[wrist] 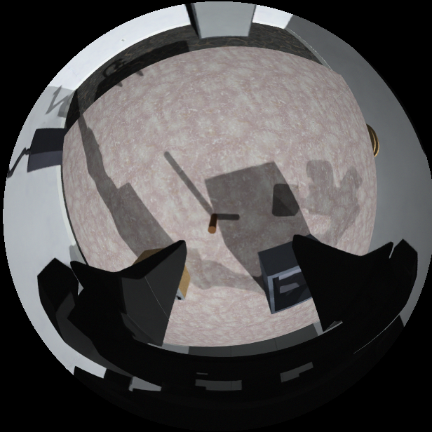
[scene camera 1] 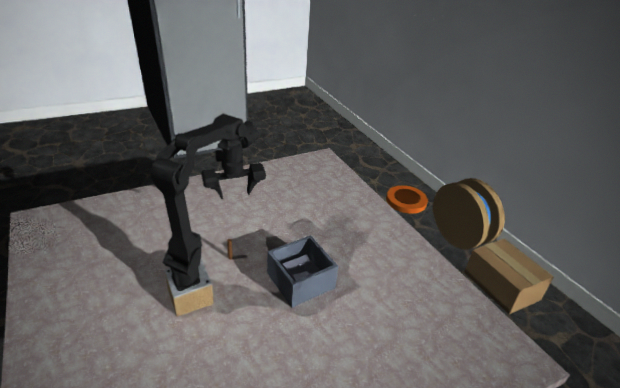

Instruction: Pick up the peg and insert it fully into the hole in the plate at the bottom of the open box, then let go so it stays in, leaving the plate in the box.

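Frame: origin at the arm's base, x back, y left, z down, level; metres.
Seen in the pictures: gripper, fingertip midpoint: (scene camera 1: 235, 196); arm's base, link origin: (scene camera 1: 185, 279).
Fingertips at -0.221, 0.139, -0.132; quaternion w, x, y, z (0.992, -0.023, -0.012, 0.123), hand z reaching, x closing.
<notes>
Offsets run from my fingertips to a thing's middle, as dx, dy, dz.
The orange-brown peg @(+0.043, -0.035, +0.179) (scene camera 1: 230, 249) (wrist: 213, 223) stands upright on the table, between the arm's base and the box. The open blue-grey box @(-0.111, -0.238, +0.171) (scene camera 1: 315, 286) (wrist: 271, 292) stands to the right of the peg in the scene view. The plate (scene camera 1: 297, 270) (wrist: 291, 288) lies at the bottom of the box; its hole is too small to make out clearly. My gripper (scene camera 1: 235, 196) (wrist: 241, 244) is open and empty, pointing down, high above the table. In the wrist view the peg shows between the fingers, well below them, and the right finger covers part of the box.
The arm's wooden base block (scene camera 1: 194, 300) (wrist: 185, 281) stands left of the box. Beyond the table's right edge are an orange ring (scene camera 1: 390, 200), a large spool (scene camera 1: 459, 216) (wrist: 373, 140) and a cardboard box (scene camera 1: 503, 275). Shadows lie around the peg and box.
</notes>
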